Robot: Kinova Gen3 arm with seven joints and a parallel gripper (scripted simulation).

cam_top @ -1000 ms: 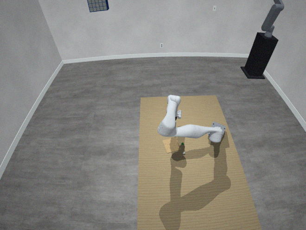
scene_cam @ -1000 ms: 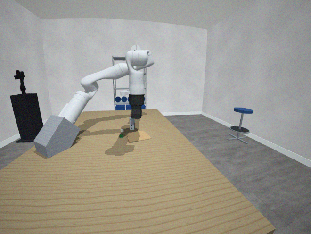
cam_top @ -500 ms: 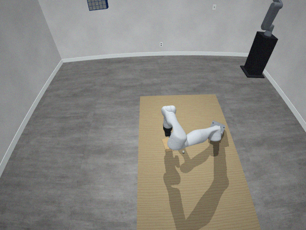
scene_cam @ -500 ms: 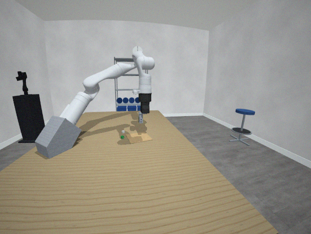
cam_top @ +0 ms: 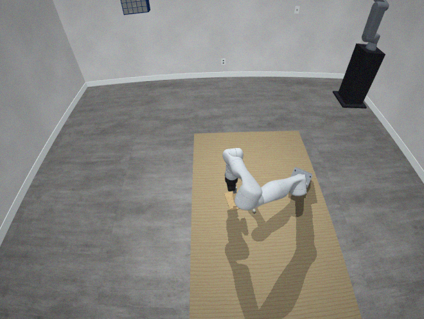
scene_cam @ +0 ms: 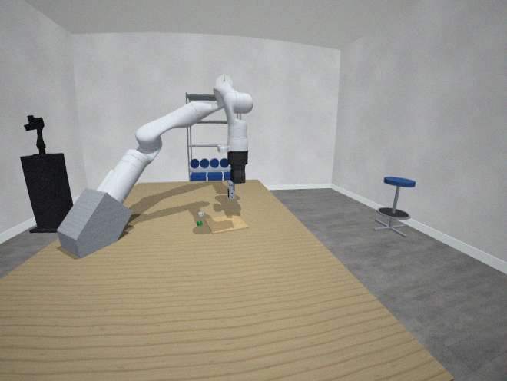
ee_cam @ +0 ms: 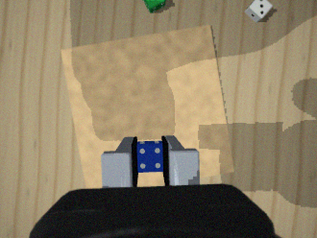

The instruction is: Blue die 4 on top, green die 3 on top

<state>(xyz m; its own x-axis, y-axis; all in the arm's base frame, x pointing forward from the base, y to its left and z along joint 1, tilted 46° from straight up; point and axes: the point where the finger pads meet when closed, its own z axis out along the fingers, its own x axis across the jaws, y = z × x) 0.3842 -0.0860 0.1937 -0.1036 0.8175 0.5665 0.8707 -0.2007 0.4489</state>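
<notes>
My hand is 2 cm past the tan mat and 12 cm above it. Also, from my hand: green die 13 cm behind, 1 cm to the right, 11 cm below; then blue die 1 cm below; then white die 13 cm behind, 9 cm to the left, 11 cm below.
</notes>
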